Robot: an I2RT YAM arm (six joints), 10 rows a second.
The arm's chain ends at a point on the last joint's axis. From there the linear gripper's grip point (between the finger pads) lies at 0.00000 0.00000 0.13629 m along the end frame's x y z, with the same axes.
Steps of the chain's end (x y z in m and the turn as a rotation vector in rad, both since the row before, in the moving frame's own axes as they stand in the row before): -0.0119, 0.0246, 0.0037, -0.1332, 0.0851, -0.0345; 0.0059, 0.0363, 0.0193, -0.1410, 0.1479, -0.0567; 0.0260, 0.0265, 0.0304, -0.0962, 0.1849, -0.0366; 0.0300, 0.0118, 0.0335, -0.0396, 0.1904, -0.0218; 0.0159, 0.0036, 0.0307, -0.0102, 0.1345, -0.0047; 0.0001, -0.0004, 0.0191, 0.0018, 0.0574, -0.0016
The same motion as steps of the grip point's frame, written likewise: 0.0000, 0.0425, 0.0020, -0.1332, 0.0851, -0.0345; 0.0264, 0.0548, 0.0165, -0.1410, 0.1479, -0.0567; 0.0513, 0.0391, 0.0275, -0.0962, 0.1849, -0.0366; 0.0558, 0.0169, 0.0309, -0.0396, 0.1904, -0.0218; 0.0342, 0.0049, 0.0295, -0.0102, 0.1345, -0.0047; 0.0079, -0.0007, 0.0189, 0.0018, 0.0574, -0.0016
